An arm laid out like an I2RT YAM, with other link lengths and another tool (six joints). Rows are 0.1 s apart.
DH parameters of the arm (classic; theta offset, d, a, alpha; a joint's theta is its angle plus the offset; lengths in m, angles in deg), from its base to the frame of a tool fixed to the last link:
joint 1: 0 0.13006 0.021 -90
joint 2: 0 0 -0.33 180
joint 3: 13.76 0 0.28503 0
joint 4: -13.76 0.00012 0.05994 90
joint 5: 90 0.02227 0 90
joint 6: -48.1 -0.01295 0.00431 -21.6
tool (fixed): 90 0.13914 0 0
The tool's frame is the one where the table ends.
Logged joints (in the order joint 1, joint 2, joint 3, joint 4, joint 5, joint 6), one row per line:
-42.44 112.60 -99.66 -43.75 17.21 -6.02
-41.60 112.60 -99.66 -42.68 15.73 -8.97
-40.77 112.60 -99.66 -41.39 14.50 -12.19
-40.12 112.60 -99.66 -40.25 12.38 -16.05
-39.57 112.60 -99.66 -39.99 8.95 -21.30
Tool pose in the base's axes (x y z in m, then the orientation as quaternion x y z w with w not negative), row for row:
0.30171 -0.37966 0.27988 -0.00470 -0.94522 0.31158 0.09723
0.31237 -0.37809 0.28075 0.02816 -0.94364 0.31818 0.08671
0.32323 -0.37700 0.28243 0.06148 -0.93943 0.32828 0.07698
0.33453 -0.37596 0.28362 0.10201 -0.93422 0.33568 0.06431
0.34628 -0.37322 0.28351 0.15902 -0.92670 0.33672 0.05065
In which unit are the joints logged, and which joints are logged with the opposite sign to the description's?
The joints are logged in degrees. Opposite sign: joint 3.
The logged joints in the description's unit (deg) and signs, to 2 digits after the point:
-42.44 112.60 99.66 -43.75 17.21 -6.02
-41.60 112.60 99.66 -42.68 15.73 -8.97
-40.77 112.60 99.66 -41.39 14.50 -12.19
-40.12 112.60 99.66 -40.25 12.38 -16.05
-39.57 112.60 99.66 -39.99 8.95 -21.30

